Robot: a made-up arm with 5 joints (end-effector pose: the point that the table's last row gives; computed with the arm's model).
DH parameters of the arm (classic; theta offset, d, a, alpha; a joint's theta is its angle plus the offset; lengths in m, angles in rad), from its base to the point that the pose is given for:
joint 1: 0 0.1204 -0.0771 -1.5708
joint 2: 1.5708 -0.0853 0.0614 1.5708
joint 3: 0 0.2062 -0.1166 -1.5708
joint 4: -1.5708 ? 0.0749 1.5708
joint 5: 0.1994 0 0.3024 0
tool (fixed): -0.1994 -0.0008 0 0
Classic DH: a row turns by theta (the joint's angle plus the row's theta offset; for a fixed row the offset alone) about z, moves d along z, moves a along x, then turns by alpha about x.
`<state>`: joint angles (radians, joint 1 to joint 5).
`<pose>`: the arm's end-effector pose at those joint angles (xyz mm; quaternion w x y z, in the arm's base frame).
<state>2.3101 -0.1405 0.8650 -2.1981 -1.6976</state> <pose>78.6 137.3 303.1 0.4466 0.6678 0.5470 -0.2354</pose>
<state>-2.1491 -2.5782 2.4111 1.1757 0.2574</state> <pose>25.4 714.8 -92.8 0.8819 -0.3162 0.1799 0.2997</pose>
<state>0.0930 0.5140 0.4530 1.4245 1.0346</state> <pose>167.7 601.1 182.0 0.4133 0.5442 0.6245 0.3782</pose>
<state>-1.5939 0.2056 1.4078 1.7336 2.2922</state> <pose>-268.6 -264.5 649.8 0.2520 0.4156 -0.6640 0.5682</pose>
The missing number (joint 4, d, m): 0.4303
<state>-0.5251 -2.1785 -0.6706 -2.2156 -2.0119</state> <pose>-82.5 158.5 319.3 0.1589 -0.2756 0.7859 -0.5302</pose>
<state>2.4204 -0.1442 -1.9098 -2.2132 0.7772</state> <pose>-63.1 78.0 -670.0 0.7076 -0.1069 0.6690 -0.2010</pose>
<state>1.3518 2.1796 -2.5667 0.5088 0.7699</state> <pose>496.9 -795.4 19.9 0.5896 0.6956 -0.0801 -0.4027</pose>
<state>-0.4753 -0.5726 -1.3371 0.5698 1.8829</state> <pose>480.4 7.6 -390.3 0.8151 -0.2001 0.4815 0.2523</pose>
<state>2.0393 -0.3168 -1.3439 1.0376 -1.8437</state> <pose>-100.2 169.9 30.4 0.7669 -0.0815 -0.5522 -0.3167</pose>
